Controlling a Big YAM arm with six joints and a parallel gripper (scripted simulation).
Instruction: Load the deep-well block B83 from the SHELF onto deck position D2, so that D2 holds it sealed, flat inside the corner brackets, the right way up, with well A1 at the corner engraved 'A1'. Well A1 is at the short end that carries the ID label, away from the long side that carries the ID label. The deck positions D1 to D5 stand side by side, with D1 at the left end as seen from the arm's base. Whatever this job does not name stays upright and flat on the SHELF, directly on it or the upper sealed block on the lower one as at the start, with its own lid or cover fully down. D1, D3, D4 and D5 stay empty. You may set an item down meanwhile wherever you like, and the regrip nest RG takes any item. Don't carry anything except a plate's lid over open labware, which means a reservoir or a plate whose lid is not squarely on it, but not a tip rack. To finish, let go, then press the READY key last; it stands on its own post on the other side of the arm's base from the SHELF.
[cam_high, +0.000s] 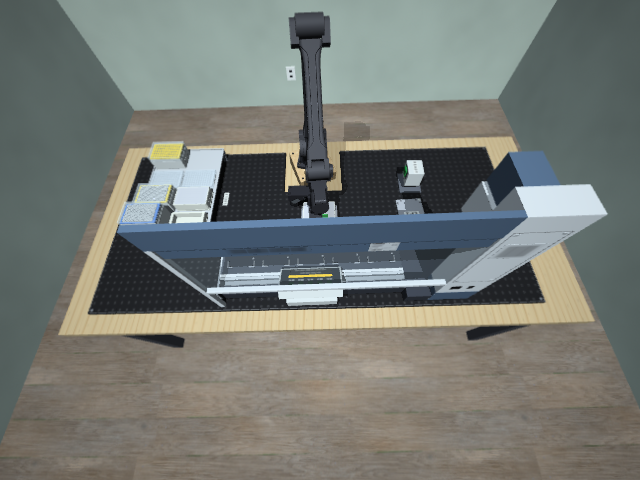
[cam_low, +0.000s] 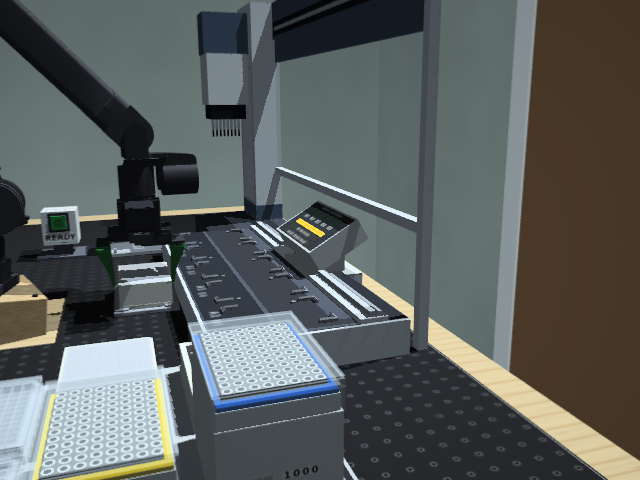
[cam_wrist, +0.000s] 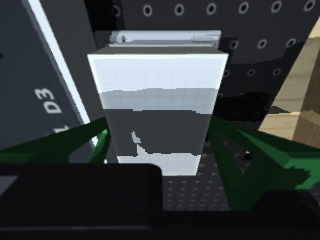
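Now: the regrip nest 30 mm below my hand. Round my hand: shelf sign (30 mm behind, 410 mm to the right, 40 mm below); then flat grey plate (60 mm behind, 370 mm to the left, 30 mm below); then ready key (220 mm behind, 320 mm to the left, 40 mm above).
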